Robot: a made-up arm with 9 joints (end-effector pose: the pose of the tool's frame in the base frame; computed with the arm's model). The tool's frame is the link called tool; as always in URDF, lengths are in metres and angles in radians.
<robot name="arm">
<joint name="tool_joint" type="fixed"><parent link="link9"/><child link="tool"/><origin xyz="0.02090 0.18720 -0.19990" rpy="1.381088 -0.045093 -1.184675"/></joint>
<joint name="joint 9" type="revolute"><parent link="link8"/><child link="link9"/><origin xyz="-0.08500 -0.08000 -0.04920"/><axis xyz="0 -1 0"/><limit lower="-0.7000" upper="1.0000"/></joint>
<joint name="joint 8" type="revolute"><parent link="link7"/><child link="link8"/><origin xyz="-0.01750 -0.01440 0.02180"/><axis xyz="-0.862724 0.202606 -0.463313"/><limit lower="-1.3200" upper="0.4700"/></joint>
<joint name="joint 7" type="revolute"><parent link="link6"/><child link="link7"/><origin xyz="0.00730 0.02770 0.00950"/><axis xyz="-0.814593 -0.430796 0.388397"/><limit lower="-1.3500" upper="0.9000"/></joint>
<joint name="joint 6" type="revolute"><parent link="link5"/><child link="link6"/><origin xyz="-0.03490 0.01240 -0.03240"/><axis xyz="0 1 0"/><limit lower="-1.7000" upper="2.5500"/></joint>
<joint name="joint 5" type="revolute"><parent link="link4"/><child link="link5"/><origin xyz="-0.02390 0.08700 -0.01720"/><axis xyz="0 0 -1"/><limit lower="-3.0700" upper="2.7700"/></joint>
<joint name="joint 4" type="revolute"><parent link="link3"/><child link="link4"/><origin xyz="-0.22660 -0.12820 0.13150"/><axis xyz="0.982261 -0.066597 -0.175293"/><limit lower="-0.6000" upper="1.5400"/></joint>
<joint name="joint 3" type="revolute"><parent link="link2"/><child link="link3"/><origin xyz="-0.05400 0.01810 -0.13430"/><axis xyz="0.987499 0.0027 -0.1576"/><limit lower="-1.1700" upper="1.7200"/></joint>
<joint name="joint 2" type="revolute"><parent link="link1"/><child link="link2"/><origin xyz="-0.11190 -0.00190 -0.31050"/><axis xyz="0.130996 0.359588 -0.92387"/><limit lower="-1.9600" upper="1.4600"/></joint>
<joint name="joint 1" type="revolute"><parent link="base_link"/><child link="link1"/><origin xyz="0.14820 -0.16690 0.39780"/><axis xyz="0 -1 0"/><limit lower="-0.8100" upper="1.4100"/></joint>
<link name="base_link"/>
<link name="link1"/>
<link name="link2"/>
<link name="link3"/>
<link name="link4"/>
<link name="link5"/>
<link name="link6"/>
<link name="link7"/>
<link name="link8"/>
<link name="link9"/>
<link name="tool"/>
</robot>
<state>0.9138 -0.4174 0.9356 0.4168 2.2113 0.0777 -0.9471 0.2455 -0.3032</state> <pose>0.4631 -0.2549 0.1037 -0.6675 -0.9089 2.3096</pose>
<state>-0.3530 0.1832 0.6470 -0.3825 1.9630 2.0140 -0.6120 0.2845 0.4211</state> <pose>-0.1428 -0.1452 0.1668 0.3271 -0.7972 2.1168</pose>
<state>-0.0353 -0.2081 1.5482 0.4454 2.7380 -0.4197 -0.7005 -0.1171 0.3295</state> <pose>-0.1955 -0.1376 -0.2326 1.6848 0.4885 2.6043</pose>
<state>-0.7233 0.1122 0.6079 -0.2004 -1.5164 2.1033 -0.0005 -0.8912 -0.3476</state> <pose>-0.4875 -0.2532 0.6816 -0.5182 1.7285 -0.7676</pose>
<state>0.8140 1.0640 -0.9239 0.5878 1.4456 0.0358 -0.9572 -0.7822 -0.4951</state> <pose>0.4331 0.0257 0.3138 -1.1785 1.2275 0.9032</pose>
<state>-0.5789 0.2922 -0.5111 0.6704 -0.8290 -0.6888 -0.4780 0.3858 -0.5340</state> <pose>-0.5873 0.1086 0.3146 1.0838 0.1253 -1.3207</pose>
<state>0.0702 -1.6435 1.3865 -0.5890 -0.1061 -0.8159 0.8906 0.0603 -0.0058</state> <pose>0.2059 -0.2688 -0.2409 2.4851 -0.8132 0.8681</pose>
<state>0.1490 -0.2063 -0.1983 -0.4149 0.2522 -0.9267 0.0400 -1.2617 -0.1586</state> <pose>-0.1984 -0.1794 -0.3568 1.6521 -0.4044 0.7344</pose>
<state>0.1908 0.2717 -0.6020 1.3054 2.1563 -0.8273 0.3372 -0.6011 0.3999</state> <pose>-0.0473 -0.1158 -0.0656 -0.2983 -2.3025 -1.6573</pose>
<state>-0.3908 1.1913 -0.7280 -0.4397 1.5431 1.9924 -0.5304 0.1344 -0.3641</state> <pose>0.0372 0.0416 0.0744 0.6186 0.2441 1.7853</pose>
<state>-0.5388 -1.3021 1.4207 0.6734 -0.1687 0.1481 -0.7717 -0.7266 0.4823</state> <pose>0.0216 -0.5643 0.2282 -0.4648 -1.3960 2.0378</pose>
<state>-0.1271 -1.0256 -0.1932 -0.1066 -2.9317 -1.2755 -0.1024 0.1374 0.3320</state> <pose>-0.1340 -0.6324 -0.0529 1.1322 2.5275 0.6002</pose>
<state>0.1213 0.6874 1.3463 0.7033 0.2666 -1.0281 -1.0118 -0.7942 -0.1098</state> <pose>-0.3391 -0.2044 0.2939 -0.8372 0.6133 0.0261</pose>
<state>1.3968 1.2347 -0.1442 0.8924 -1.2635 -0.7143 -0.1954 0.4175 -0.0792</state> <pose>0.4178 0.2524 0.2860 -2.0831 1.5990 -0.1762</pose>
